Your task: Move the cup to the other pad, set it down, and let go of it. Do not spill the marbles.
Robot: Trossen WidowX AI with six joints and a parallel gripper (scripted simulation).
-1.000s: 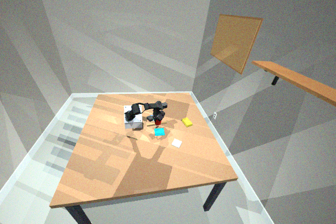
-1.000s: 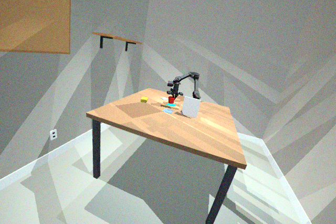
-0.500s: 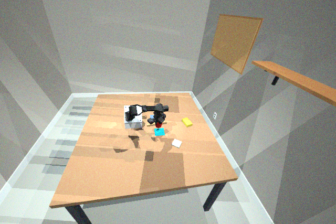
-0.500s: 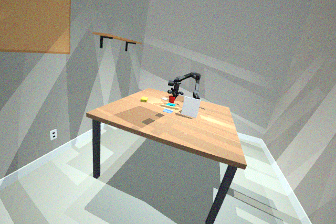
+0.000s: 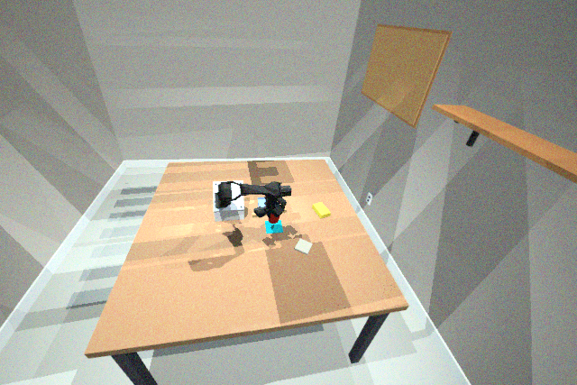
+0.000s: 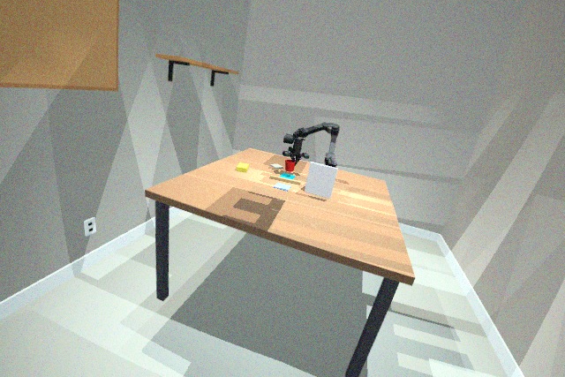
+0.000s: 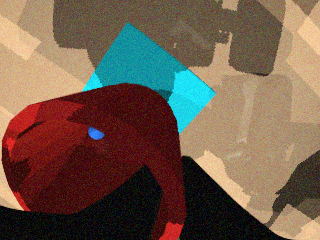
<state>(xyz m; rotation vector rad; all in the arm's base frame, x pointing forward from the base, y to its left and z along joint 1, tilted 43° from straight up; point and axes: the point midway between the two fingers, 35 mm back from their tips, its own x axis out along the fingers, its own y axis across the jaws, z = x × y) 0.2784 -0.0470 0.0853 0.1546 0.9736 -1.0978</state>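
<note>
The blue marble lies 4 cm ahead of my gripper tip, 3 cm to the left of it and 3 cm below it. Also, from my gripper tip: cyan pad: 10 cm below, 3 cm ahead, 1 cm to the left; flat white tile: 19 cm ahead, 13 cm to the right, 8 cm below; red cup: 2 cm to the left, 2 cm ahead.
</note>
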